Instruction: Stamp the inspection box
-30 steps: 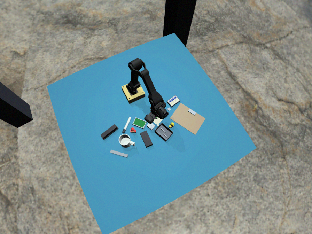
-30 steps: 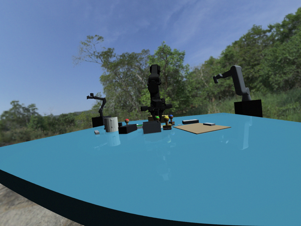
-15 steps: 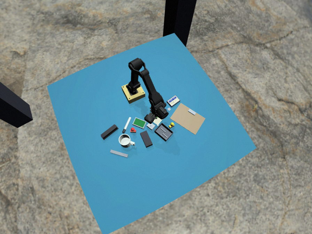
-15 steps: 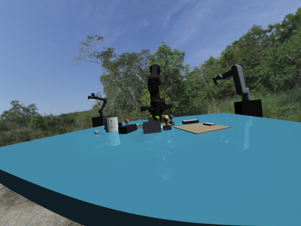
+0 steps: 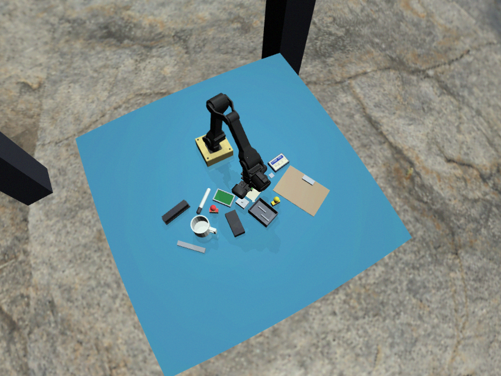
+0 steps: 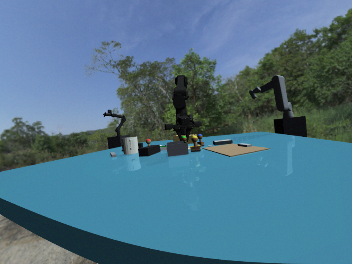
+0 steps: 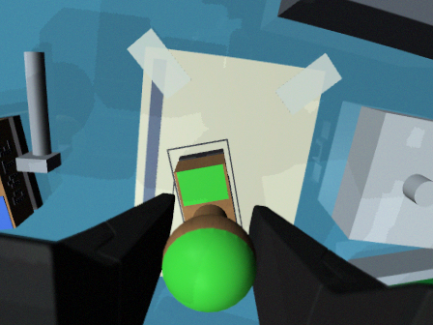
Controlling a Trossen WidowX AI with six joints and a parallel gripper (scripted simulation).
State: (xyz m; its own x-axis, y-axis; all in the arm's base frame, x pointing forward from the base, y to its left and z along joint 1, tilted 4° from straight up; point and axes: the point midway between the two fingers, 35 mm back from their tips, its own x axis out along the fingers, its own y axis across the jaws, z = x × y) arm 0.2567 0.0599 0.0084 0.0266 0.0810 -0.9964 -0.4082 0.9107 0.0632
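The cream card is 30 mm below my gripper tip. The rest, counted from my gripper tip: green-knobbed stamp 10 mm behind, 10 mm below; then green ink pad 20 mm behind, 130 mm to the right, 30 mm below; then blue-knobbed stamp 40 mm behind, 80 mm to the left, 10 mm below.
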